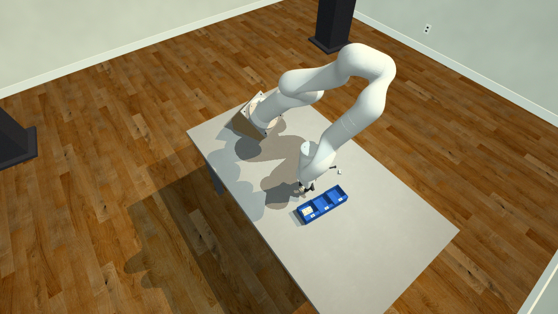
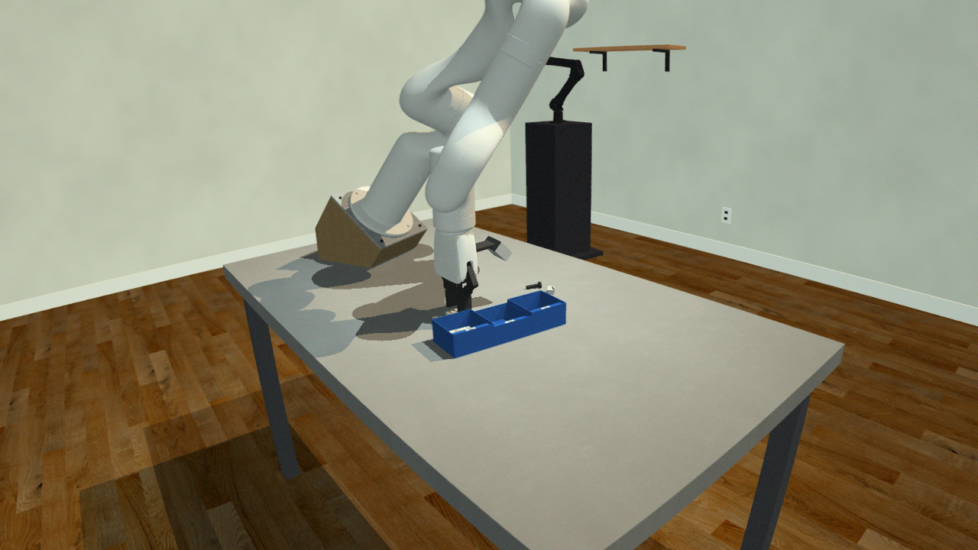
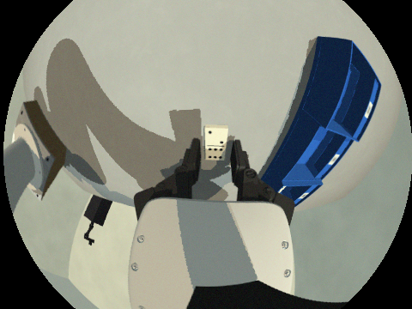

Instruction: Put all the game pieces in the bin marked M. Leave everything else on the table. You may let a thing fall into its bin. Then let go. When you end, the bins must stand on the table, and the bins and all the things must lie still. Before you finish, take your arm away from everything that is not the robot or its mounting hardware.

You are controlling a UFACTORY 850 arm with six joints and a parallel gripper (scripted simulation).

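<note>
My gripper is now 120 mm short of the white domino, 60 mm to the left of it and 20 mm above it. From my hand the other things lie so: blue three-part bin: 130 mm ahead, 20 mm to the left, 10 mm below; white part: 20 mm ahead, 230 mm to the left, 20 mm below; black bolt: 20 mm behind, 220 mm to the left, 30 mm below.
</note>
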